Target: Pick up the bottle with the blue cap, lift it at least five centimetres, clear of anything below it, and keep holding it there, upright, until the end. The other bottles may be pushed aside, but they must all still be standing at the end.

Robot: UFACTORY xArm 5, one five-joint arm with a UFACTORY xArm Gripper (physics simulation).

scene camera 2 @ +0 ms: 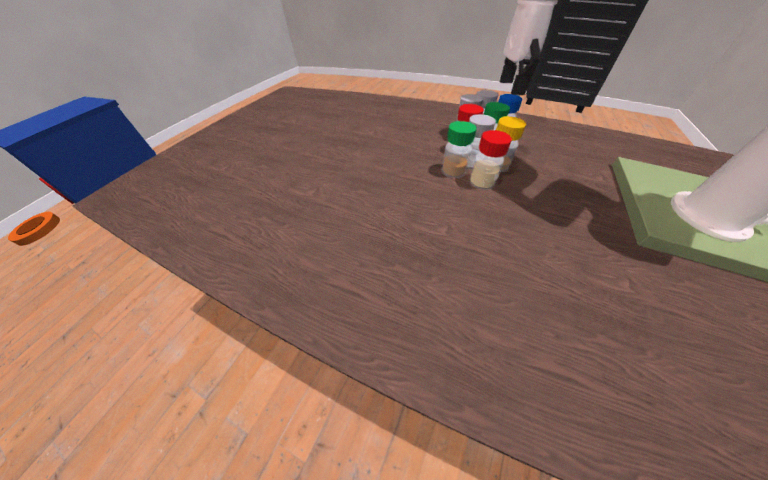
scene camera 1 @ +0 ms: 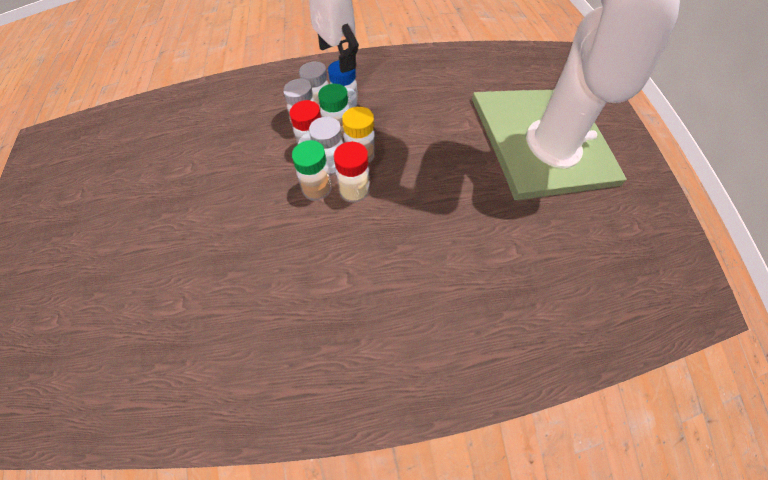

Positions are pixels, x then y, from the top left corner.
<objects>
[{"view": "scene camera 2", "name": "gripper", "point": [511, 88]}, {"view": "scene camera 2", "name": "yellow-capped bottle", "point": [513, 126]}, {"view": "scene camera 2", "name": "green-capped bottle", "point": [461, 134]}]
</objects>
